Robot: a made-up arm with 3 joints. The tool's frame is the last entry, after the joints.
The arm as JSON. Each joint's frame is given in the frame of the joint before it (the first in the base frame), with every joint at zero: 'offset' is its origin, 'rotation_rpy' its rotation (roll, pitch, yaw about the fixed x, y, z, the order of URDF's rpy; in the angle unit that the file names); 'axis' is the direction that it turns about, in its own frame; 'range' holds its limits. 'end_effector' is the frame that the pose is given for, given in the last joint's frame.
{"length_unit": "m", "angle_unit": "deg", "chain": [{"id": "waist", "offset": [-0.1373, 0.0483, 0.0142], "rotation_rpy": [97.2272, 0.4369, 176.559], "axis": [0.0, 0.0, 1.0], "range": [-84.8, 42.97]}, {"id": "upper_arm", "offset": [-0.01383, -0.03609, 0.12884], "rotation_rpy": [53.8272, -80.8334, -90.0], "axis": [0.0, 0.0, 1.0], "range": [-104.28, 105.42]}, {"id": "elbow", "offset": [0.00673, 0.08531, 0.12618], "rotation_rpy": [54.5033, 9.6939, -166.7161], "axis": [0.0, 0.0, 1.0], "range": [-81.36, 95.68]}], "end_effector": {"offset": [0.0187, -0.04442, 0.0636], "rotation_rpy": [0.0, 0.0, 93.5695]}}
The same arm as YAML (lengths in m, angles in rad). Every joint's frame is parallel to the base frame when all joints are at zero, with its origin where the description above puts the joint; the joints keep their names.
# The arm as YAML. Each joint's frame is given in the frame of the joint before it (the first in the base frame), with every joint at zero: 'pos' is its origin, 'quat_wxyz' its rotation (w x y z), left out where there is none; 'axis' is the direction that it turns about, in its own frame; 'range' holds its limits. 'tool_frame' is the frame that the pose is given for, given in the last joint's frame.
length_unit: m
angle_unit: rad
joints:
  - joint: waist
    pos: [-0.1373, 0.0483, 0.0142]
    axis: [0.060501, 0.990209, -0.125801]
    range: [-1.48, 0.75]
  - joint: upper_arm
    pos: [0.0216, 0.1222, -0.0519]
    axis: [0.811451, 0.118093, 0.572365]
    range: [-1.82, 1.8399]
  - joint: elbow
    pos: [0.0532, 0.0438, 0.136]
    axis: [0.0, 0.0, 1.0]
    range: [-1.42, 1.6699]
tool_frame:
  pos: [-0.0455, -0.0159, 0.0636]
  quat_wxyz: [1.0, 0.0, 0.0, -0.000001]

